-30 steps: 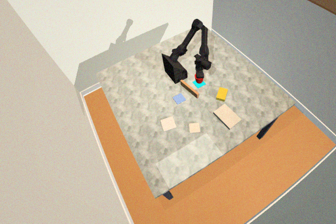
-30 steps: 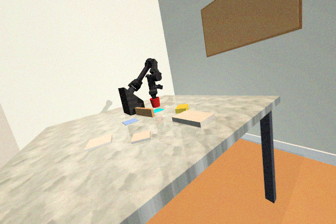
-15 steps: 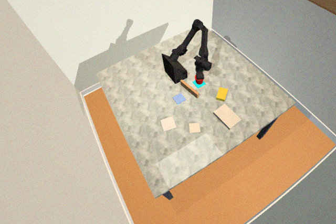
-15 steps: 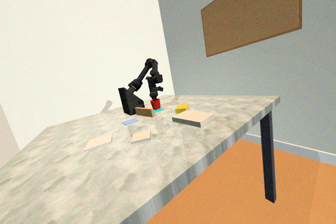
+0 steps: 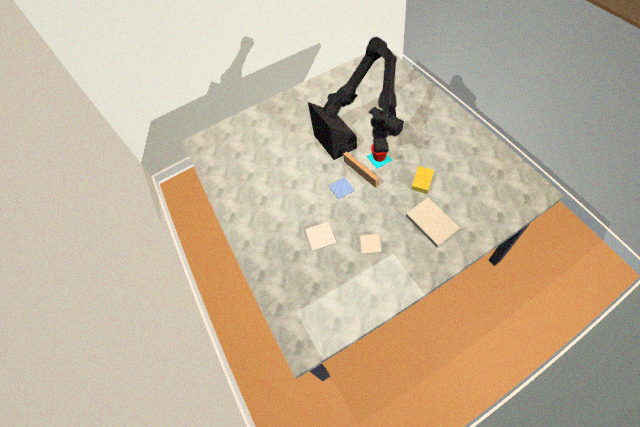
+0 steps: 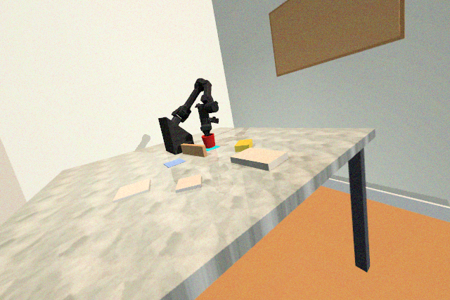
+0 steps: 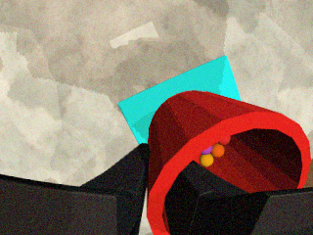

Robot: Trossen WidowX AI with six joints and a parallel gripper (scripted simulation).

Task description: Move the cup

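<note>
My gripper tip is now 3 cm short of the red cup and 2 cm to the left of it. From my gripper tip the other things lie so: brown wooden bar: 4 cm ahead, 13 cm to the right, 3 cm below; light blue pad: 6 cm ahead, 25 cm to the right, 5 cm below; thick beige slab: 42 cm ahead, 4 cm to the right, 3 cm below.
</note>
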